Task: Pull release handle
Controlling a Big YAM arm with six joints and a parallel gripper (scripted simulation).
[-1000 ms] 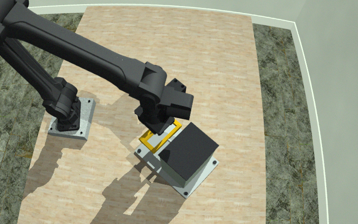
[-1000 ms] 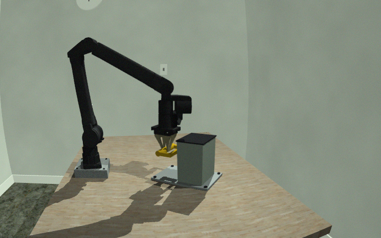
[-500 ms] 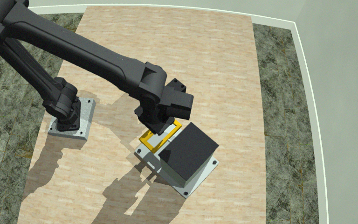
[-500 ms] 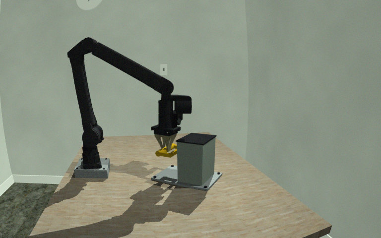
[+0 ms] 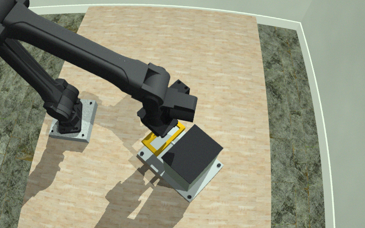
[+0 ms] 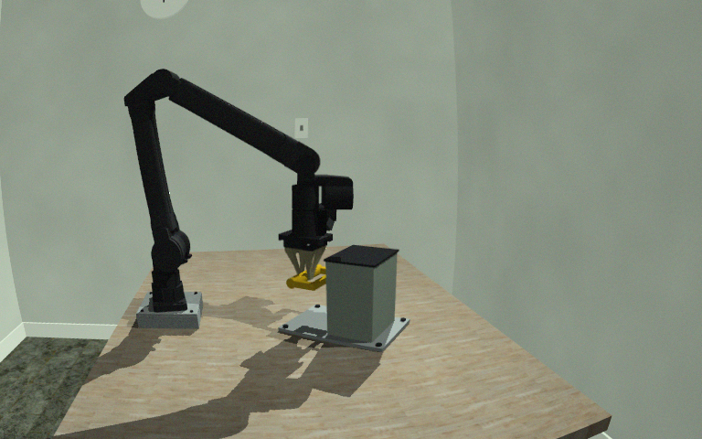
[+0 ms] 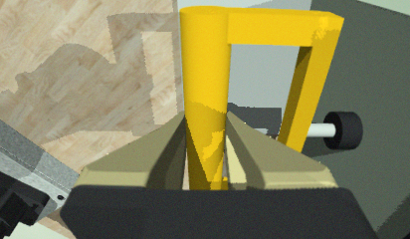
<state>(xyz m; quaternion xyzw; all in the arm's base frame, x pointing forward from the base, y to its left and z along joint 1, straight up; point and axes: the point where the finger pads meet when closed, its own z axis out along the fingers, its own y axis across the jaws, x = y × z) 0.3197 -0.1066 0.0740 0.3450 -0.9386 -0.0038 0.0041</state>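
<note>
The release handle lies 30 mm ahead of my hand and 40 mm to the right of it. From my hand the other things lie so: bolted base plate (60 mm ahead, 70 mm to the right, 100 mm below).
</note>
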